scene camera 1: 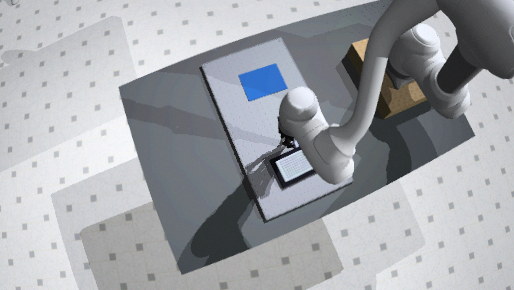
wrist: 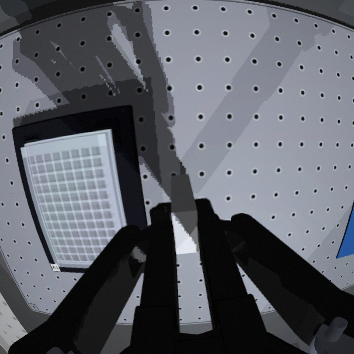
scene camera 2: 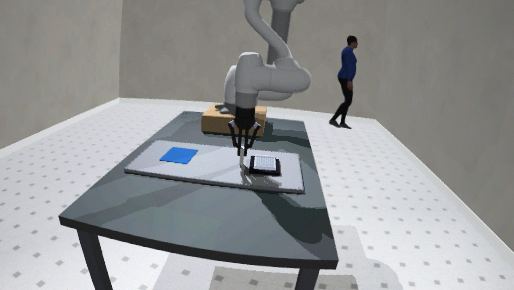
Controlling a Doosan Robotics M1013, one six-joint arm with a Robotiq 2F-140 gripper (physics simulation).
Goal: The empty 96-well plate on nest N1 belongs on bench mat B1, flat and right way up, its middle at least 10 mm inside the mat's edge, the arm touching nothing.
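Places are measured from the arm's base along level axes (x left, y back, z up), in centimetres.
Pixels of known places: gripper, fingertip midpoint: (scene camera 1: 283, 144) (wrist: 180, 190) (scene camera 2: 241, 163); arm's base at its link origin: (scene camera 1: 399, 66).
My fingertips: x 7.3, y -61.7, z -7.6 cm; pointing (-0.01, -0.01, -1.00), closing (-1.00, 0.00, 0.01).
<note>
For each thing: its top centre in the pictures, then the offset to it from my fingertips. Level surfaces: height alone.
- clear 96-well plate at its top centre: (wrist: 72, 211) (scene camera 1: 295, 164) (scene camera 2: 265, 160) dy +0.2, dx +9.4, dz +2.1 cm
- black nest N1 at its top centre: (wrist: 77, 206) (scene camera 1: 295, 164) (scene camera 2: 264, 163) dy +0.2, dx +9.4, dz +1.0 cm
- blue bench mat B1 at its surface level: dz -0.3 cm
- perforated pale board at its surface level: dz -0.5 cm
- dark table at its surface level: dz -1.8 cm
The clear 96-well plate (scene camera 1: 296, 166) (scene camera 2: 265, 161) (wrist: 72, 200) lies flat, wells up, in the black nest N1 (scene camera 1: 279, 175) (scene camera 2: 265, 172) (wrist: 128, 155). The blue bench mat B1 (scene camera 1: 263, 82) (scene camera 2: 178, 155) lies bare toward the other end of the board; a corner of the mat (wrist: 349, 235) shows at the right of the wrist view. My gripper (scene camera 2: 242, 161) (wrist: 180, 190) is shut with nothing between its fingers. It points down, with its fingertips low over the board on the mat side of the nest. Whether the tips touch the board I cannot tell. In scene camera 1 the arm hides part of the plate.
The perforated pale board (scene camera 1: 225, 95) (scene camera 2: 145, 162) (wrist: 250, 115) carries the nest and the mat on the dark table (scene camera 1: 160, 150) (scene camera 2: 175, 215). The arm's base stands on a wooden block (scene camera 1: 400, 107) (scene camera 2: 212, 122). A person (scene camera 2: 349, 65) stands on the floor behind the table.
</note>
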